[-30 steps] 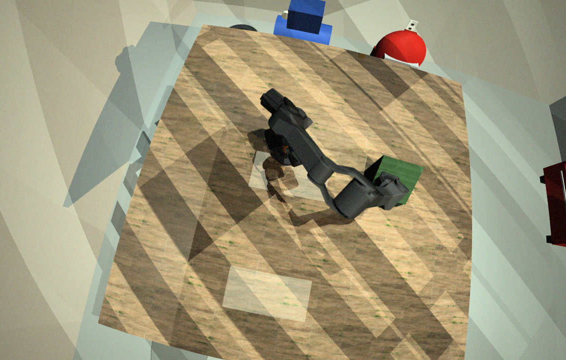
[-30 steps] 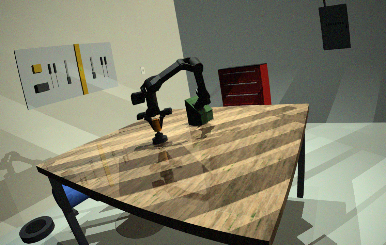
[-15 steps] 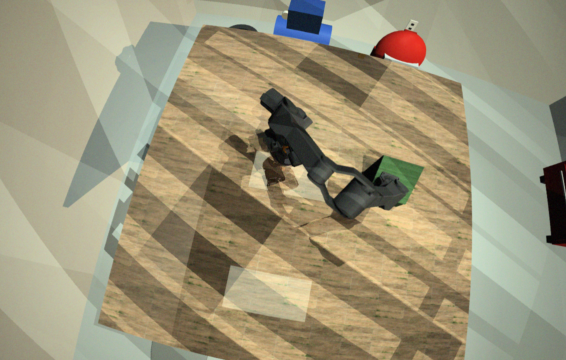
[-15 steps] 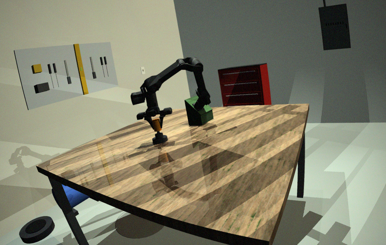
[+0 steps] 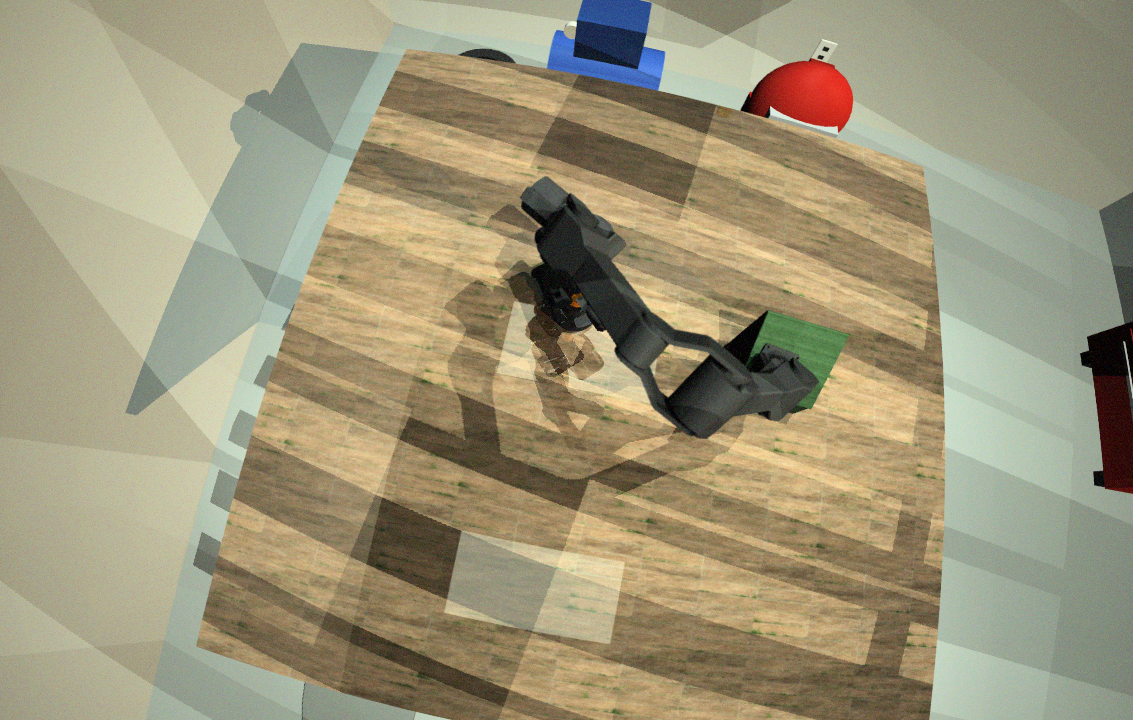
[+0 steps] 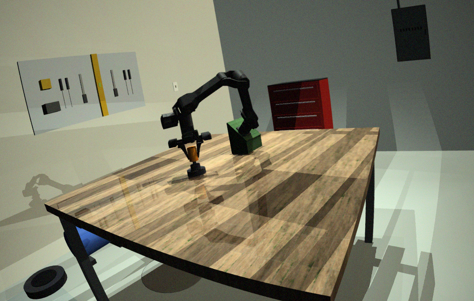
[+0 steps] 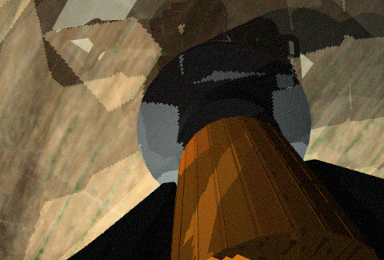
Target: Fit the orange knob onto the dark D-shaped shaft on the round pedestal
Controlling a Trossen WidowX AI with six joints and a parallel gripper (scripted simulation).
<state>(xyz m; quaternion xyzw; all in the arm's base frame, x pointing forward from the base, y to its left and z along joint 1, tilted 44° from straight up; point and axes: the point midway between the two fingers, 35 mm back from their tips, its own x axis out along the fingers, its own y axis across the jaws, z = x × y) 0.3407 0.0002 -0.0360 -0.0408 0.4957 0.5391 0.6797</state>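
The orange knob lies 20 mm above my gripper tip. Round my gripper tip: shaft (40 mm below).
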